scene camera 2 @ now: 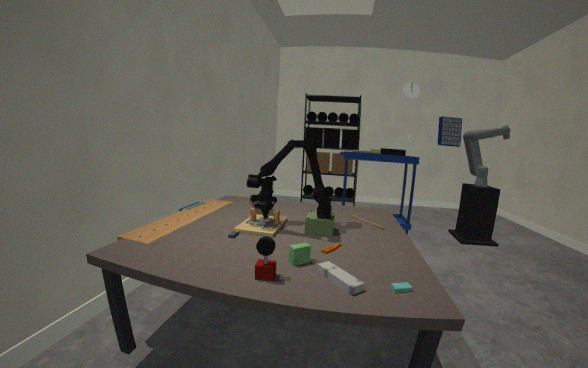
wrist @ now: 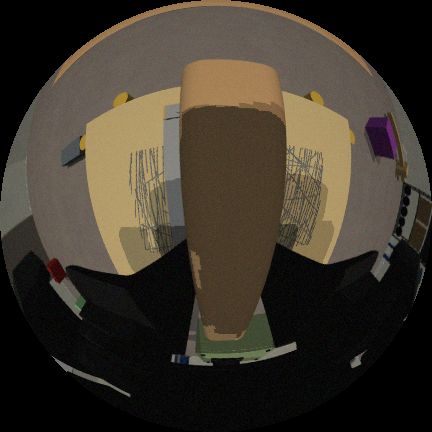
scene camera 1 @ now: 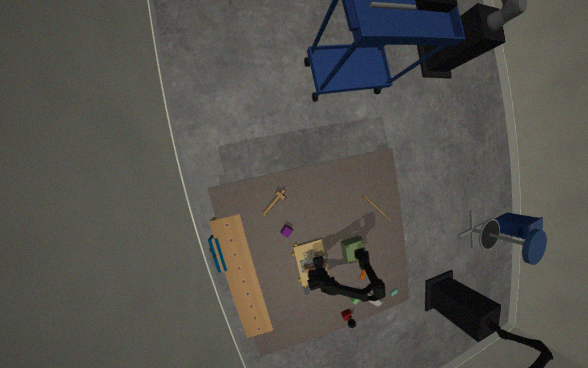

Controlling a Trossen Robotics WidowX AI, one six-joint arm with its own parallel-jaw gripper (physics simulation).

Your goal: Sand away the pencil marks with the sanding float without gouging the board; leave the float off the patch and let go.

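Seen in the pictures: gripper, fingertip midpoint: (scene camera 2: 266,218) (wrist: 223,236) (scene camera 1: 316,264); arm's base, link origin: (scene camera 2: 324,216) (wrist: 225,359) (scene camera 1: 359,253).
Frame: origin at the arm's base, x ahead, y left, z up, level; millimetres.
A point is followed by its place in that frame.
The pale yellow board (scene camera 1: 316,245) @(y -100, x 274, z -63 mm) (scene camera 2: 255,231) @(y 169, x 299, z -63 mm) (wrist: 107,150) @(y 134, x 369, z -63 mm) lies on the table. Grey pencil marks (wrist: 302,200) @(y -51, x 322, z -63 mm) show on it at both sides of the float in the wrist view. The sanding float (wrist: 232,165) has a thick wooden handle and a flat grey plate (wrist: 172,150) @(y 64, x 358, z -59 mm), which shows along the handle's left side. My gripper (scene camera 2: 265,214) @(y 24, x 300, z -36 mm) (wrist: 223,236) @(y 24, x 300, z -36 mm) is shut on the float's handle, over the board's middle. The handle hides the middle of the marked patch. I cannot tell whether the plate touches the board.
A purple block (scene camera 1: 286,230) @(y -258, x 460, z -31 mm) (wrist: 381,138) @(y -223, x 445, z -50 mm) and a wooden hammer (scene camera 1: 272,204) @(y -432, x 518, z -52 mm) lie beyond the board. A dark grey block (scene camera 2: 233,234) @(y 241, x 379, z -67 mm) (wrist: 73,151) @(y 210, x 385, z -67 mm) lies by its side. The green box (scene camera 1: 352,250) @(y -33, x 47, z 1 mm) (scene camera 2: 320,226) @(y 55, x 8, z -35 mm) is at the arm's base. A long holed plank (scene camera 1: 240,275) @(y 5, x 804, z -82 mm) (scene camera 2: 175,221) @(y 171, x 788, z -86 mm) lies along the table edge.
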